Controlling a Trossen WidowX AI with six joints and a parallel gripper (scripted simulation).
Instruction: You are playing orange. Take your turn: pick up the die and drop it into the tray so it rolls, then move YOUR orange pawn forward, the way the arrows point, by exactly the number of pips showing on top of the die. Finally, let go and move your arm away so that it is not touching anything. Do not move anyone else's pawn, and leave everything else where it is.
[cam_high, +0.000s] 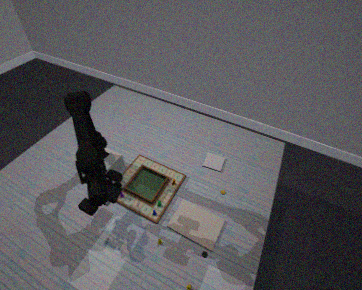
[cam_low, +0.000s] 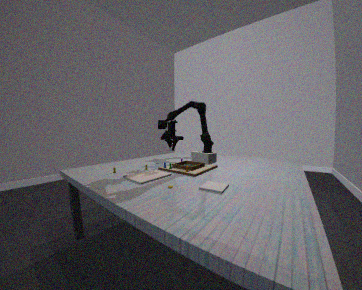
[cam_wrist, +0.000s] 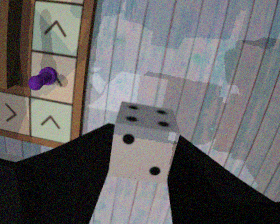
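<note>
The orange pawn is 120 mm ahead of my gripper tip, 290 mm to the left of it and 90 mm below it. From my gripper tip the other things lie so: white die right at my gripper tip; then blue pawn 150 mm ahead, 110 mm to the left, 90 mm below; then green pawn 140 mm ahead, 160 mm to the left, 90 mm below.
</note>
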